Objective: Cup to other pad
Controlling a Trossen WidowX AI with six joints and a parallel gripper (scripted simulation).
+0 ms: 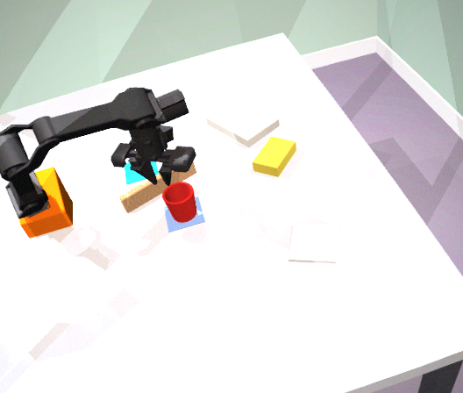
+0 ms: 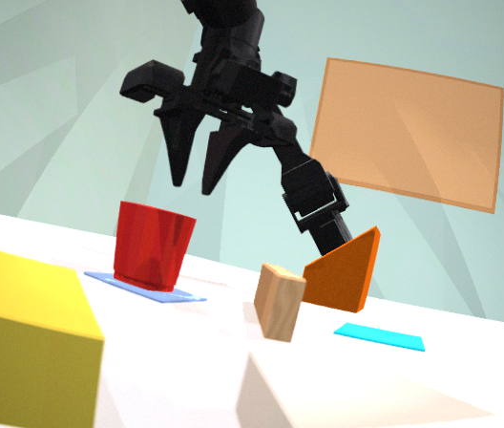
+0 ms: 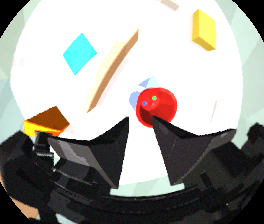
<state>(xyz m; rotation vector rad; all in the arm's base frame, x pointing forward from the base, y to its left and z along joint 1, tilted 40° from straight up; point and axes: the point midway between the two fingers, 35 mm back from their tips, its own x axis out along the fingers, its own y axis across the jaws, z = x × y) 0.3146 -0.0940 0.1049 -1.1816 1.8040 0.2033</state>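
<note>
My gripper tip is now 3 cm short of the red cup, 2 cm to the left of it and 6 cm above it. From my gripper tip the other things lie so: blue marble (1 cm ahead, 1 cm to the right, 8 cm below); pale blue pad (2 cm ahead, 2 cm to the right, 11 cm below); wooden bar (1 cm behind, 10 cm to the left, 9 cm below).
</note>
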